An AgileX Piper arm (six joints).
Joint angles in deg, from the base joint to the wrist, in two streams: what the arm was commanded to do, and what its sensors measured. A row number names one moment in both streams.
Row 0, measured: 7.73, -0.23, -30.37, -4.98, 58.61, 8.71
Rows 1 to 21, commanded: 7.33, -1.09, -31.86, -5.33, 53.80, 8.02; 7.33, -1.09, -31.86, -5.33, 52.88, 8.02; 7.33, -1.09, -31.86, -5.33, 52.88, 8.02; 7.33, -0.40, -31.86, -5.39, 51.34, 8.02; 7.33, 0.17, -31.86, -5.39, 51.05, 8.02; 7.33, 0.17, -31.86, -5.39, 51.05, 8.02; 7.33, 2.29, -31.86, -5.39, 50.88, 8.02; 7.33, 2.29, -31.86, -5.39, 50.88, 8.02; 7.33, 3.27, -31.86, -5.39, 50.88, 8.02; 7.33, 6.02, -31.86, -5.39, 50.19, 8.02; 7.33, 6.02, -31.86, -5.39, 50.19, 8.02; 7.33, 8.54, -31.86, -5.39, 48.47, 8.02; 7.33, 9.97, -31.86, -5.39, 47.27, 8.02; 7.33, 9.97, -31.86, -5.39, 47.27, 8.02; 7.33, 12.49, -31.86, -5.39, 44.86, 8.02; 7.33, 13.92, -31.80, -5.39, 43.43, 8.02; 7.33, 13.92, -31.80, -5.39, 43.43, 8.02; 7.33, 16.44, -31.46, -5.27, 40.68, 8.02; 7.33, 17.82, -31.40, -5.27, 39.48, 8.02; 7.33, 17.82, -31.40, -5.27, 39.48, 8.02; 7.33, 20.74, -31.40, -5.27, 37.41, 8.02
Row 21, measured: 7.73, 17.48, -31.46, -4.98, 41.31, 8.71
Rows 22 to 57, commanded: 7.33, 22.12, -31.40, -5.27, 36.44, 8.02; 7.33, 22.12, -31.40, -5.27, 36.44, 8.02; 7.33, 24.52, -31.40, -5.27, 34.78, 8.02; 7.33, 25.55, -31.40, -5.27, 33.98, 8.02; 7.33, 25.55, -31.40, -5.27, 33.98, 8.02; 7.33, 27.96, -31.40, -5.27, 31.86, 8.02; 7.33, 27.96, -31.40, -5.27, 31.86, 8.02; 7.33, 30.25, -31.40, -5.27, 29.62, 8.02; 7.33, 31.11, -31.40, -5.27, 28.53, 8.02; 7.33, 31.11, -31.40, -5.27, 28.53, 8.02; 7.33, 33.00, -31.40, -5.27, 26.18, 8.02; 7.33, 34.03, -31.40, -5.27, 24.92, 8.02; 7.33, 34.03, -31.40, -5.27, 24.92, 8.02; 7.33, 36.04, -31.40, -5.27, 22.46, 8.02; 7.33, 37.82, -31.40, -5.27, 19.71, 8.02; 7.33, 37.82, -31.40, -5.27, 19.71, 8.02; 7.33, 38.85, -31.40, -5.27, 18.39, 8.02; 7.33, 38.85, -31.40, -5.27, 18.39, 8.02; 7.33, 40.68, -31.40, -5.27, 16.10, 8.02; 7.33, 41.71, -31.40, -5.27, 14.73, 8.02; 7.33, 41.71, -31.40, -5.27, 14.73, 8.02; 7.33, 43.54, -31.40, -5.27, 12.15, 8.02; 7.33, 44.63, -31.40, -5.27, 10.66, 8.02; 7.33, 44.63, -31.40, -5.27, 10.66, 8.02; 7.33, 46.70, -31.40, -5.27, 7.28, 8.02; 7.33, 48.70, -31.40, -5.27, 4.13, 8.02; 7.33, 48.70, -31.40, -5.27, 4.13, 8.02; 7.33, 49.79, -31.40, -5.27, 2.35, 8.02; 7.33, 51.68, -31.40, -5.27, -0.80, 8.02; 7.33, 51.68, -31.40, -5.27, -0.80, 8.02; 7.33, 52.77, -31.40, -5.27, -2.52, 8.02; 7.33, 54.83, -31.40, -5.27, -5.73, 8.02; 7.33, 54.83, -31.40, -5.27, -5.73, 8.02; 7.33, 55.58, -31.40, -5.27, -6.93, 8.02; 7.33, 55.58, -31.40, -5.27, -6.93, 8.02; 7.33, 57.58, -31.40, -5.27, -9.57, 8.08
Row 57, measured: 7.73, 55.41, -31.40, -4.98, -4.87, 8.71
